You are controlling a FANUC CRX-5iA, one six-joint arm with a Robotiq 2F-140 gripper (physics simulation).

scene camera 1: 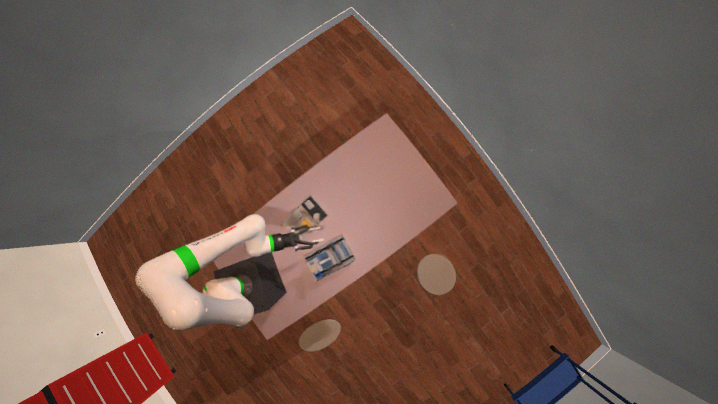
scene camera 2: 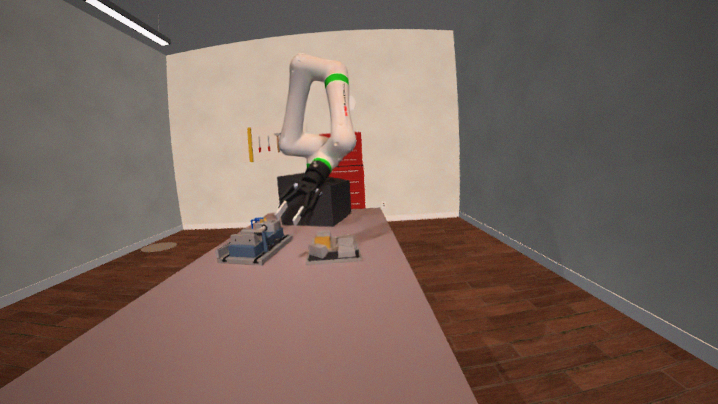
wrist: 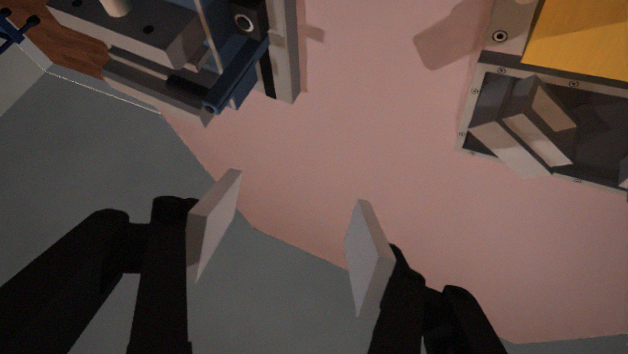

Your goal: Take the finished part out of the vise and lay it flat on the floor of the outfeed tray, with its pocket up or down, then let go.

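Observation:
The blue and grey vise stands on the pink table, at upper left in the wrist view. I cannot make out the finished part in its jaws. The dark outfeed tray has a light rim. A grey pocketed part sits tilted in it, over the front rim in the wrist view. Another grey part stands beside it. My gripper is partly open and empty, above the table, tilted, between vise and tray in scene camera 1.
A yellow block stands on a grey fixture adjoining the tray. The black robot pedestal stands at the end of the pink table. A red cabinet is behind it.

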